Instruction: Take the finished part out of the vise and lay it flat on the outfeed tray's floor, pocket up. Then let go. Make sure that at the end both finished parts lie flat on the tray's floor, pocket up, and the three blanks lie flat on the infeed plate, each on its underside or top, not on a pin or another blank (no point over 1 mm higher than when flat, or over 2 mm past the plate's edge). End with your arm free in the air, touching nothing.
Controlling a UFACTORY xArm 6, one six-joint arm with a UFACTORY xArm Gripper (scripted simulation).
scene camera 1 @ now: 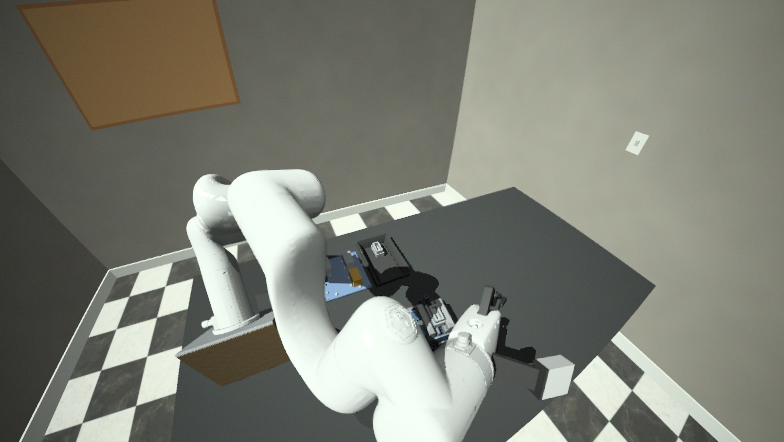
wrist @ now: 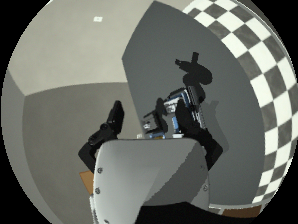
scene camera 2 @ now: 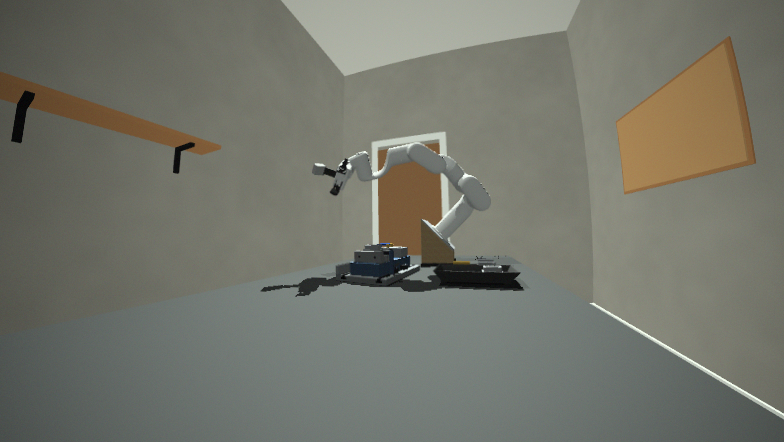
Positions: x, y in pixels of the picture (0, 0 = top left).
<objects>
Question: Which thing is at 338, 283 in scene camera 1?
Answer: A blue plate.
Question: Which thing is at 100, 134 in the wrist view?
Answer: My gripper.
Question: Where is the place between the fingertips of my gripper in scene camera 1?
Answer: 494, 321
</objects>
